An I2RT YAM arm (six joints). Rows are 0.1 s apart.
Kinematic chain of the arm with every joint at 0, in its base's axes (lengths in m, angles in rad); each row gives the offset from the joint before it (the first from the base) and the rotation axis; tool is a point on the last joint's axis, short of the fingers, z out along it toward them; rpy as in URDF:
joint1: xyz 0 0 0.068 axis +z
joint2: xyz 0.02 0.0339 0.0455 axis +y
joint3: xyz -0.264 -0.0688 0 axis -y
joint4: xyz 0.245 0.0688 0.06 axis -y
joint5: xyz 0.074 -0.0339 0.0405 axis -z
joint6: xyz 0.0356 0 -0.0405 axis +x
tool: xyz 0 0 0 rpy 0 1.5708 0
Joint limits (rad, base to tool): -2.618..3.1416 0..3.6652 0..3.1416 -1.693..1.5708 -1.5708..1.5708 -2.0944..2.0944
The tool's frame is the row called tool.
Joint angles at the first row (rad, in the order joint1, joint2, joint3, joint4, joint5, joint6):
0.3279 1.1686 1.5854 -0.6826 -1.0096 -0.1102
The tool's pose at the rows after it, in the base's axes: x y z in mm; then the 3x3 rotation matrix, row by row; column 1 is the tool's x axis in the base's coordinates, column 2 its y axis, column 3 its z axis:
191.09 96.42 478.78; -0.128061 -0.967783 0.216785; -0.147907 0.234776 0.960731; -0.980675 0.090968 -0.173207
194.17 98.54 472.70; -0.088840 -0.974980 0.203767; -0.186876 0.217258 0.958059; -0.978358 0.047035 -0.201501
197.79 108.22 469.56; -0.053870 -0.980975 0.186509; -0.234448 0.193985 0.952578; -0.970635 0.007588 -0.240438
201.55 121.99 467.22; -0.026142 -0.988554 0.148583; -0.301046 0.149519 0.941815; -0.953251 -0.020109 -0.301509
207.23 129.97 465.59; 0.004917 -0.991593 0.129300; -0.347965 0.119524 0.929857; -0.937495 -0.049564 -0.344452
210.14 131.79 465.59; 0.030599 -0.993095 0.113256; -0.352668 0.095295 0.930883; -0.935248 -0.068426 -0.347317
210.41 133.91 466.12; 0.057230 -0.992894 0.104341; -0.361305 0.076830 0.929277; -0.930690 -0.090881 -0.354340
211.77 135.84 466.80; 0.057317 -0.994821 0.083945; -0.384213 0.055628 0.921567; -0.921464 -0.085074 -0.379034
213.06 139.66 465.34; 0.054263 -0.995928 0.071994; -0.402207 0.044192 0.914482; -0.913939 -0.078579 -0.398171
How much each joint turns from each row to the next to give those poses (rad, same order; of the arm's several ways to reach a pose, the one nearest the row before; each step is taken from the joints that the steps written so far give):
-0.0008 0.0177 -0.0007 -0.0408 0.0121 -0.0732
0.0049 0.0143 0.0013 -0.0416 0.0014 -0.0918
0.0388 0.0330 0.0276 -0.0488 0.0342 -0.0801
0.0527 0.0562 0.0620 -0.0955 0.0386 -0.0971
0.0224 0.0481 0.0515 -0.0669 0.0236 -0.0808
0.0005 0.0179 0.0181 -0.0165 -0.0124 -0.0387
0.0074 0.0104 0.0150 -0.0167 0.0022 -0.0345
0.0046 0.0284 0.0438 -0.0652 0.0003 -0.0401
0.0123 0.0181 0.0184 -0.0287 0.0111 -0.0160

